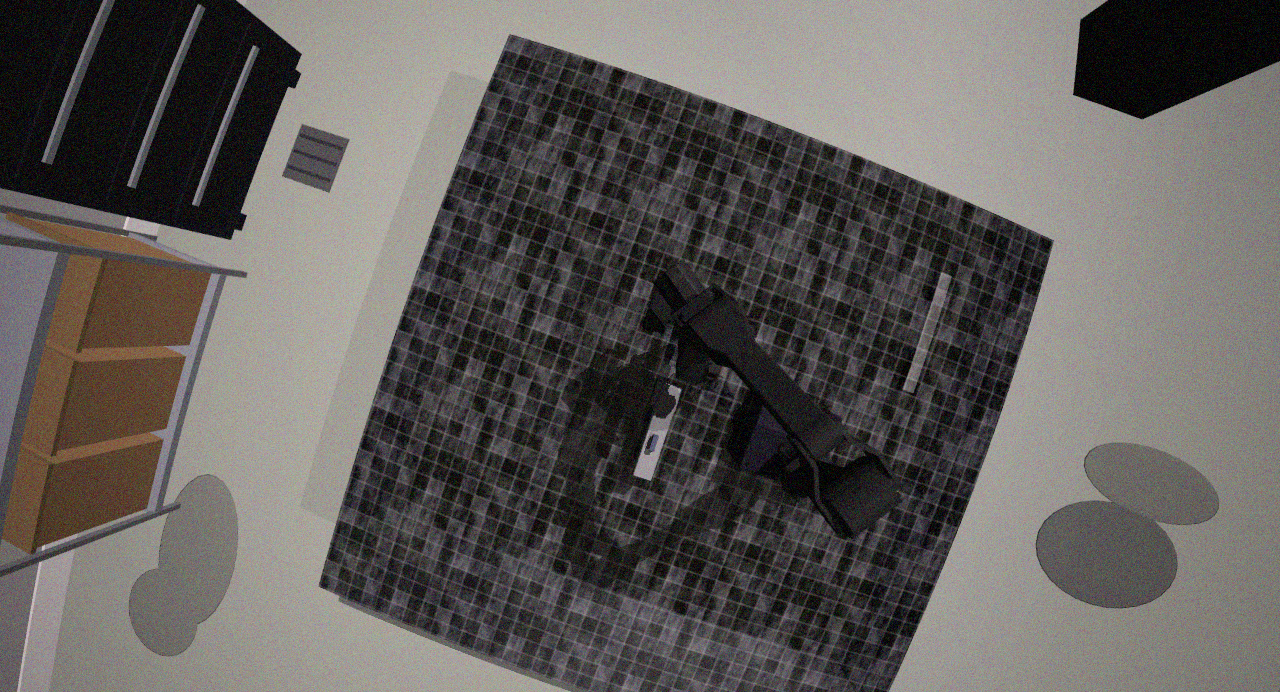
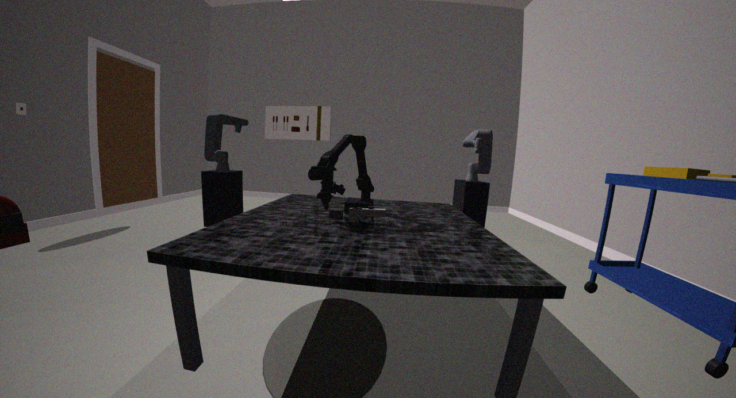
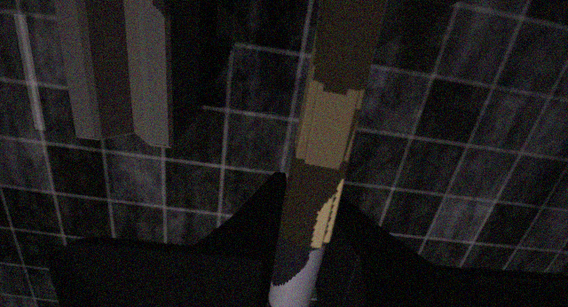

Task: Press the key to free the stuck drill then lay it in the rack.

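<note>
My gripper tip is 40 mm to the right of the drill and 40 mm below it. Round my gripper tip: dark grey block: 20 mm ahead, 200 mm to the left, 10 mm below.
</note>
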